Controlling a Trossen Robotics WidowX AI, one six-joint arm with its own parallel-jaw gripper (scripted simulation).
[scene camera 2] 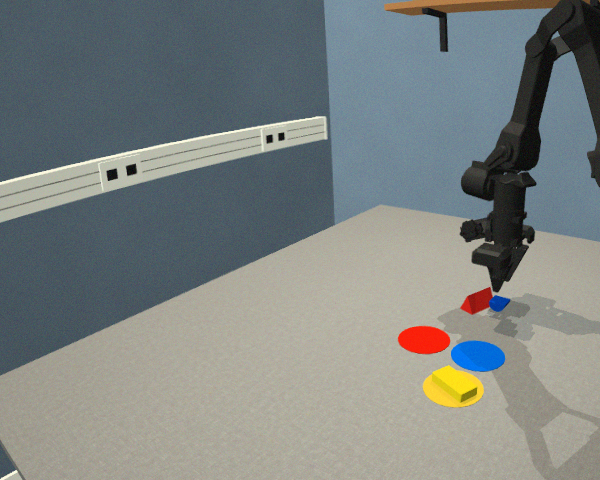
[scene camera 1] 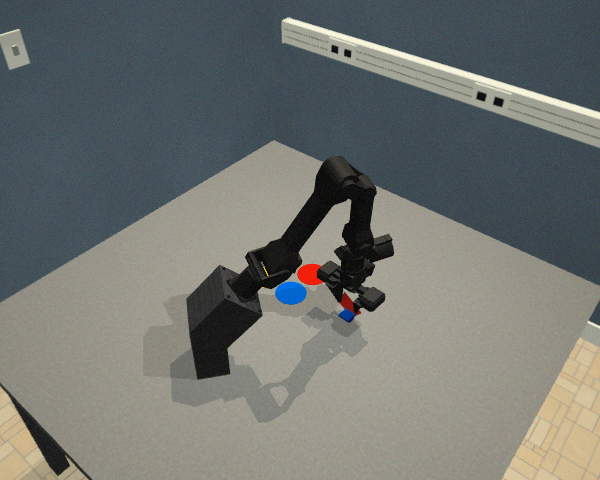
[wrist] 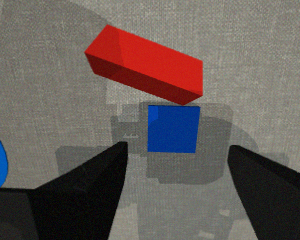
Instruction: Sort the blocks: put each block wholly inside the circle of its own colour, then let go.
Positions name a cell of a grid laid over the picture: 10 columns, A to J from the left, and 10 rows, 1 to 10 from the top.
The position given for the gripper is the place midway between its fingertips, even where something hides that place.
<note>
In view: the gripper (scene camera 2: I6), a blue block (wrist: F6), a red block (wrist: D3), a yellow block (scene camera 2: H9) and a blue circle (scene camera 2: I8).
The gripper shows as well in scene camera 1 (scene camera 1: F7) and in the wrist view (wrist: F7). The wrist view does not show the yellow block: it is out of frame.
</note>
